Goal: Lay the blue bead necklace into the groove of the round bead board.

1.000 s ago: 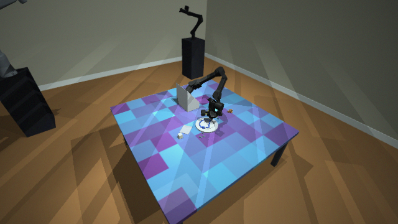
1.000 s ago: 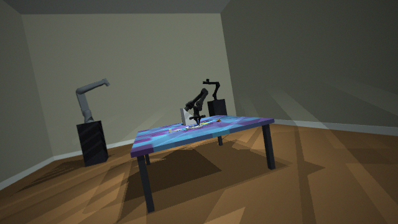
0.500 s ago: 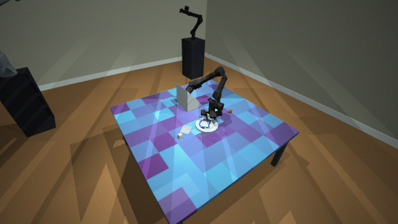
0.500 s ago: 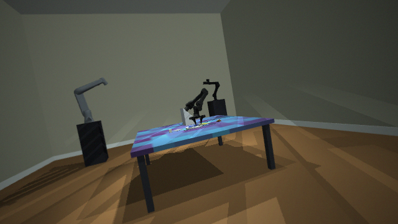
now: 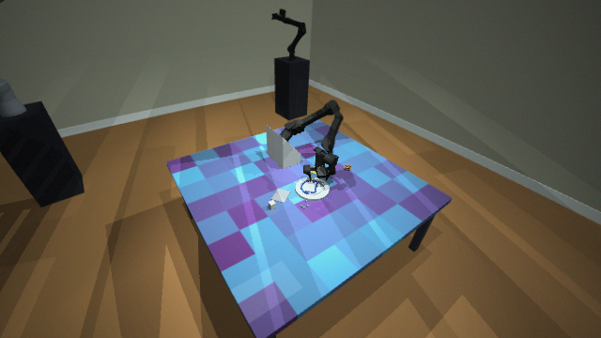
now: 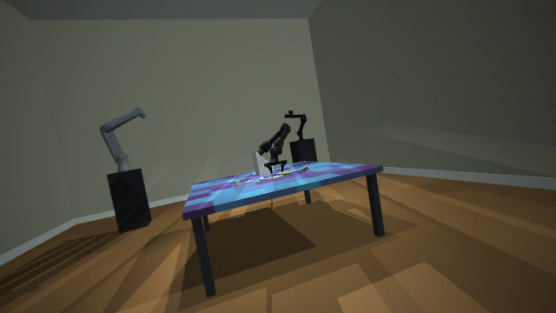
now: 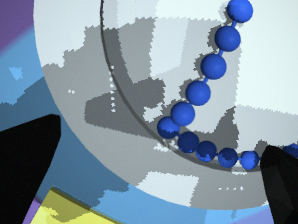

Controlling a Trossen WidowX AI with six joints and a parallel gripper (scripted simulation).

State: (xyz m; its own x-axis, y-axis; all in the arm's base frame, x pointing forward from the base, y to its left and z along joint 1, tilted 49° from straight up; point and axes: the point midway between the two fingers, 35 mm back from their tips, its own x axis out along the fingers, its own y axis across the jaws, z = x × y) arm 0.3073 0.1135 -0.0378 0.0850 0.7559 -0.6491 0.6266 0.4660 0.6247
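My gripper tip is 20 mm short of the round white bead board, 60 mm to the left of it and 10 mm above it. Also, from my gripper tip: cream cube (340 mm to the right); yellow patch (80 mm behind, 100 mm to the left, 20 mm below); flat grey square (50 mm behind, 240 mm to the right, 20 mm below).
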